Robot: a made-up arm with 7 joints.
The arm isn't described. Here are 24 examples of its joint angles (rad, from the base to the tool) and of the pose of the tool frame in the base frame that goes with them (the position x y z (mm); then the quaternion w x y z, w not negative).
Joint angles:
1: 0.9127 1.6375 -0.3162 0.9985 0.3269 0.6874 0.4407
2: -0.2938 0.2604 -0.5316 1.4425 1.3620 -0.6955 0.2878
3: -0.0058 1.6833 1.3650 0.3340 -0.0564 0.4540 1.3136
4: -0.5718 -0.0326 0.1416 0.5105 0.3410 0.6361 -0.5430
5: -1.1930 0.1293 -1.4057 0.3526 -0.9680 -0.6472 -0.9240
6: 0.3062 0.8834 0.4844 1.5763 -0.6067 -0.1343 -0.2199
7: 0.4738 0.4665 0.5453 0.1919 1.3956 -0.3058 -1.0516
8: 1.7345 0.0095 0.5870 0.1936 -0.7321 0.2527 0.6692
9: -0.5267 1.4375 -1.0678 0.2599 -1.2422 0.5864 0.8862
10: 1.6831 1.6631 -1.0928 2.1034 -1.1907 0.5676 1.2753
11: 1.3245 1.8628 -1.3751 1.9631 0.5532 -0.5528 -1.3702
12: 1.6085 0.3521 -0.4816 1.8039 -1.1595 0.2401 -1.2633
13: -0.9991 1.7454 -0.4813 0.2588 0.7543 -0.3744 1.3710
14: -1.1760 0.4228 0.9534 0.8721 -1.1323 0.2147 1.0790
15: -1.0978 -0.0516 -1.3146 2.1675 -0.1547 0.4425 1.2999
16: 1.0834 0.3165 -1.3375 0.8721 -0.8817 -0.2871 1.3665
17: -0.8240 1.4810 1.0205 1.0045 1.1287 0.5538 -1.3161
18: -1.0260 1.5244 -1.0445 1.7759 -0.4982 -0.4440 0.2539
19: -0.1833 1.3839 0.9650 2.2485 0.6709 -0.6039 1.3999
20: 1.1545 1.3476 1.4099 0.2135 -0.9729 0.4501 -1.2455
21: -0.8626 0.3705 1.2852 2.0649 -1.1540 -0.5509 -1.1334
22: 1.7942 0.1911 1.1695 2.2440 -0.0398 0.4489 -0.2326
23: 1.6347 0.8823 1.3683 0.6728 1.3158 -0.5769 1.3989
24: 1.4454 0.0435 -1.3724 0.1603 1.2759 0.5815 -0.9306
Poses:
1: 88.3 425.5 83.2 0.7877 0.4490 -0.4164 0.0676
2: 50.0 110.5 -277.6 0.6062 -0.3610 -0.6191 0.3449
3: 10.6 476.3 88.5 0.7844 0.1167 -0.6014 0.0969
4: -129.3 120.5 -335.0 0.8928 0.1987 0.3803 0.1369
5: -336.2 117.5 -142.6 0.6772 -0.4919 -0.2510 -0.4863
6: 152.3 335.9 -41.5 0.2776 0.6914 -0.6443 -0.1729
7: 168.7 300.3 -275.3 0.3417 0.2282 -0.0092 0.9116
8: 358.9 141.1 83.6 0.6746 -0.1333 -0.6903 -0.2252
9: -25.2 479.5 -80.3 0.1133 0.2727 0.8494 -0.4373
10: 93.6 276.1 70.4 0.5207 0.7725 -0.0718 -0.3564
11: 87.2 317.2 5.9 0.2016 0.4155 -0.8805 0.1066
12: 192.9 122.3 136.7 0.4886 -0.4594 0.6439 -0.3683
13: 57.1 484.8 -3.7 0.8954 -0.0234 0.3177 -0.3111
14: -206.0 337.1 -157.8 0.8554 -0.0145 0.5034 -0.1209
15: -101.4 -5.3 -87.2 0.2655 -0.9073 -0.1687 -0.2792
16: 309.5 114.1 -134.0 0.3058 0.1478 0.1417 -0.9298
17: 104.0 431.2 6.1 0.4597 0.7255 -0.2439 0.4503
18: -77.8 305.7 -133.4 0.4599 -0.5021 0.0014 -0.7324
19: 78.3 263.9 57.5 0.0571 0.1385 -0.4212 -0.8945
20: 48.4 486.7 -15.8 0.2683 0.6498 0.0234 0.7108
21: -46.8 293.9 -89.1 0.0203 -0.7698 0.5185 0.3717
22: 91.6 251.7 67.8 0.2356 -0.0652 0.7209 -0.6485
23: 142.6 440.8 28.0 0.5766 -0.1418 0.7829 -0.1857
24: 367.1 114.2 -41.5 0.7971 0.4131 -0.4209 0.1295
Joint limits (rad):
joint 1: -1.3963..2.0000
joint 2: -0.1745..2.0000
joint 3: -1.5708..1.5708
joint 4: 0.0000..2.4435
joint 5: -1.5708..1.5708
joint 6: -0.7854..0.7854
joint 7: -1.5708..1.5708
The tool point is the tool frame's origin. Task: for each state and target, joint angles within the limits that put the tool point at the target. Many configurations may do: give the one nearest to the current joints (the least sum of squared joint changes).
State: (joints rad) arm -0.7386 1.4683 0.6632 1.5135 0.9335 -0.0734 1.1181
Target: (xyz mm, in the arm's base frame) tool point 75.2 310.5 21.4
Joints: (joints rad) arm -0.5490 1.1905 1.1655 2.0311 0.9335 -0.0734 1.1181
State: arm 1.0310 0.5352 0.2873 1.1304 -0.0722 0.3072 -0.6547
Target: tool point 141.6 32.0 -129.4
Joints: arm 0.1910 -0.0842 -0.5882 1.9807 -0.0722 0.3072 -0.6547
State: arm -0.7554 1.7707 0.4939 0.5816 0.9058 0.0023 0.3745
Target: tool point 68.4 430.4 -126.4
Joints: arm -0.3604 1.2124 0.1835 0.8275 0.9058 0.0023 0.3745
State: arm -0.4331 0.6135 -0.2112 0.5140 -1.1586 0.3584 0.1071
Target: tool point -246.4 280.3 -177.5
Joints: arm -1.2900 0.6076 -0.3117 0.7986 -1.1586 0.3584 0.1071
